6 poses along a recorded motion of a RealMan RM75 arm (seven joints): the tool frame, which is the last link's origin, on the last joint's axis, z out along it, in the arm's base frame.
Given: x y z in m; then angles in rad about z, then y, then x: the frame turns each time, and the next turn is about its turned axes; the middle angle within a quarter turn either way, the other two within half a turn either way.
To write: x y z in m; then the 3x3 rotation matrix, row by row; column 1 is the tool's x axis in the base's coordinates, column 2 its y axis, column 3 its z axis. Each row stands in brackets. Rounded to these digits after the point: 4 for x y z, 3 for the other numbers.
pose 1, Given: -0.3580 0.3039 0.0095 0.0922 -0.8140 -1.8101
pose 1, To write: [-0.3580 0.3039 0.0095], [[0.684 0.725 0.082], [0.063 -0.171 0.983], [0.727 -0.667 -0.163]]
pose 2, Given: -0.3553 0.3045 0.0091 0.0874 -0.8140 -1.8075
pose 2, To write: [-0.3553 0.3045 0.0091], [[0.684 0.725 0.085], [0.060 -0.172 0.983], [0.727 -0.667 -0.161]]
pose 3, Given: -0.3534 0.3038 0.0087 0.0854 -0.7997 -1.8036
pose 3, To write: [-0.3534 0.3038 0.0087], [[0.694 0.715 0.082], [0.059 -0.170 0.984], [0.717 -0.678 -0.161]]
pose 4, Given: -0.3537 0.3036 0.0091 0.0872 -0.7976 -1.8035
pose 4, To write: [-0.3537 0.3036 0.0091], [[0.696 0.714 0.080], [0.061 -0.169 0.984], [0.716 -0.680 -0.161]]
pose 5, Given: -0.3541 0.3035 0.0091 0.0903 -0.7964 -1.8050
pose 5, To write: [-0.3541 0.3035 0.0091], [[0.696 0.713 0.078], [0.063 -0.168 0.984], [0.715 -0.680 -0.162]]
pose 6, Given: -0.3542 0.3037 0.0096 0.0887 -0.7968 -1.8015
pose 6, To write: [-0.3542 0.3037 0.0096], [[0.696 0.714 0.077], [0.062 -0.166 0.984], [0.715 -0.680 -0.160]]
